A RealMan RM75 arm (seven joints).
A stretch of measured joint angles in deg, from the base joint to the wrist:
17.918, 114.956, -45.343, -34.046, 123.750, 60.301, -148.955
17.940, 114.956, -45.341, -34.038, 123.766, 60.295, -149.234
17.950, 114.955, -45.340, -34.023, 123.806, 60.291, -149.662
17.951, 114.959, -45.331, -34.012, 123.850, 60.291, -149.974
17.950, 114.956, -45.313, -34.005, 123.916, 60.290, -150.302
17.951, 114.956, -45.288, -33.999, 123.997, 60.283, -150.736
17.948, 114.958, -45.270, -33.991, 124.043, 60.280, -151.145
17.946, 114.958, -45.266, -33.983, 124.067, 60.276, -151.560
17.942, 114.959, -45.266, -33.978, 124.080, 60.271, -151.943
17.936, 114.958, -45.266, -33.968, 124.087, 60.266, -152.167
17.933, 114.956, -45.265, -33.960, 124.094, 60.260, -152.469
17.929, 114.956, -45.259, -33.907, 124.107, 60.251, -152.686
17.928, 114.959, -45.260, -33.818, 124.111, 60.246, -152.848
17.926, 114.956, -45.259, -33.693, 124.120, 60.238, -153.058
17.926, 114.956, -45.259, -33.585, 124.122, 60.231, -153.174
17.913, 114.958, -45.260, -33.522, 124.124, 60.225, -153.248
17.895, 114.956, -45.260, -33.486, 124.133, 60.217, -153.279
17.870, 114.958, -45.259, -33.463, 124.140, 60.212, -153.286
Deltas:
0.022, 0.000, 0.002, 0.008, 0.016, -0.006, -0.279
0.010, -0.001, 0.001, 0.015, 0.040, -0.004, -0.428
0.001, 0.004, 0.009, 0.011, 0.044, 0.000, -0.312
-0.001, -0.003, 0.018, 0.007, 0.066, -0.001, -0.328
0.001, 0.000, 0.025, 0.006, 0.081, -0.007, -0.434
-0.003, 0.002, 0.018, 0.008, 0.046, -0.003, -0.409
-0.002, 0.000, 0.004, 0.008, 0.024, -0.004, -0.415
-0.004, 0.001, 0.000, 0.005, 0.013, -0.005, -0.383
-0.006, -0.001, 0.000, 0.010, 0.007, -0.005, -0.224
-0.003, -0.002, 0.001, 0.008, 0.007, -0.006, -0.302
-0.004, 0.000, 0.006, 0.053, 0.013, -0.009, -0.217
-0.001, 0.003, -0.001, 0.089, 0.004, -0.005, -0.162
-0.002, -0.003, 0.001, 0.125, 0.009, -0.008, -0.210
0.000, 0.000, 0.000, 0.108, 0.002, -0.007, -0.116
-0.013, 0.002, -0.001, 0.063, 0.002, -0.006, -0.074
-0.018, -0.002, 0.000, 0.036, 0.009, -0.008, -0.031
-0.025, 0.002, 0.001, 0.023, 0.007, -0.005, -0.007

